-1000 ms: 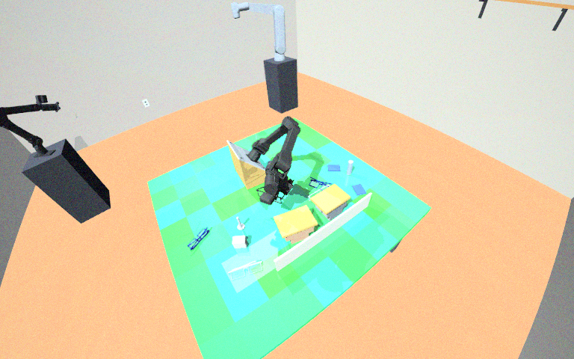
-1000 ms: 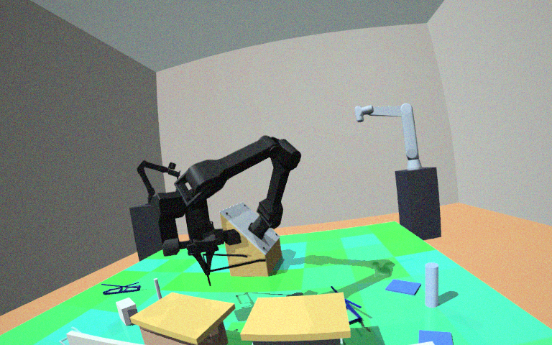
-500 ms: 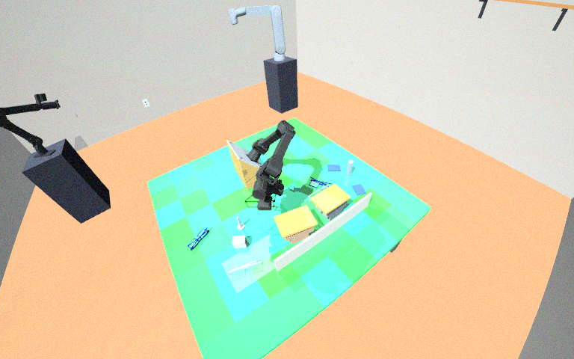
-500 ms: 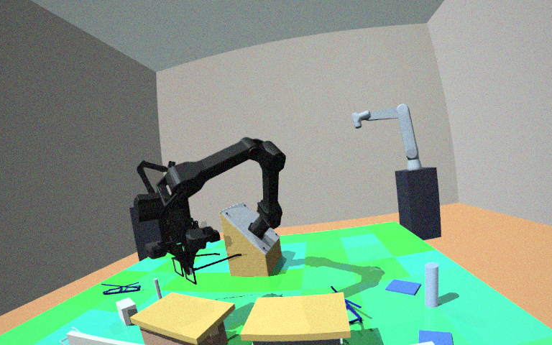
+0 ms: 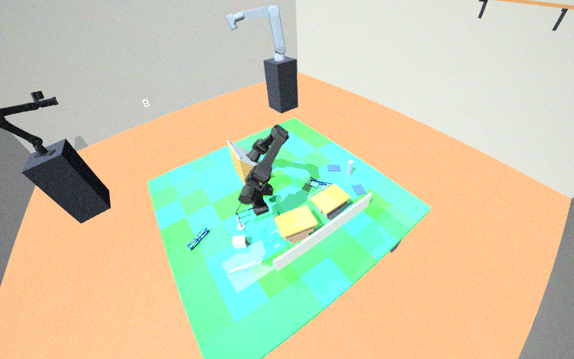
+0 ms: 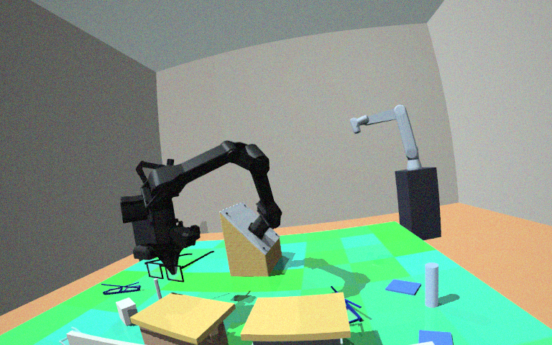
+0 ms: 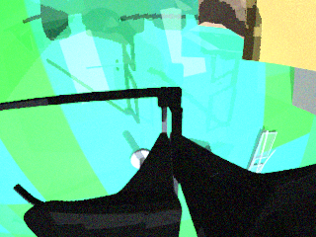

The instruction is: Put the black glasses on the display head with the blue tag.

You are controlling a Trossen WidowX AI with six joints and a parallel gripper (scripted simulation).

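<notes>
The white cube lies 40 mm ahead of my gripper tip, 160 mm to the right of it and 100 mm below it. Round my gripper tip: long white panel: 270 mm ahead, 210 mm to the left, 70 mm below.
</notes>
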